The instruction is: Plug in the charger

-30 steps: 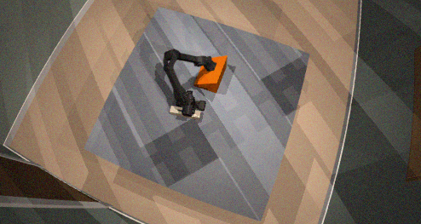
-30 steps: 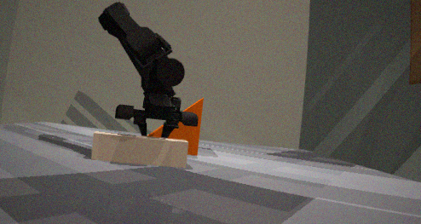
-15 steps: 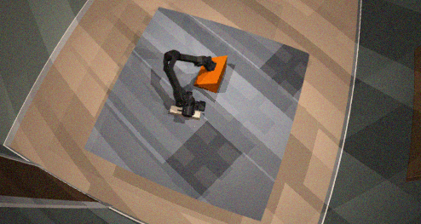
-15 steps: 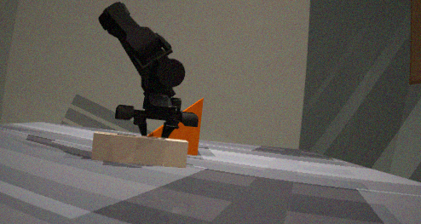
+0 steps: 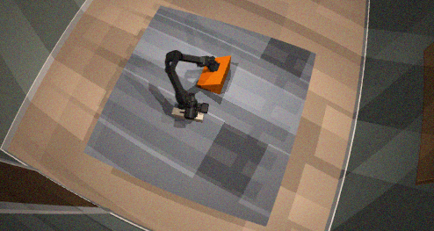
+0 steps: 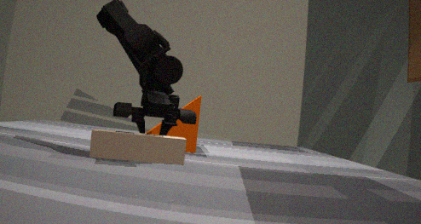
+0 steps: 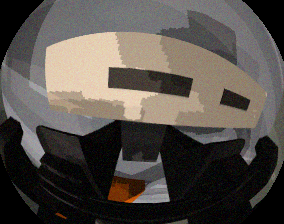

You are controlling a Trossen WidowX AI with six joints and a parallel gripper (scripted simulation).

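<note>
My gripper tip is 20 mm short of the two-prong charger and 10 mm below it.
</note>
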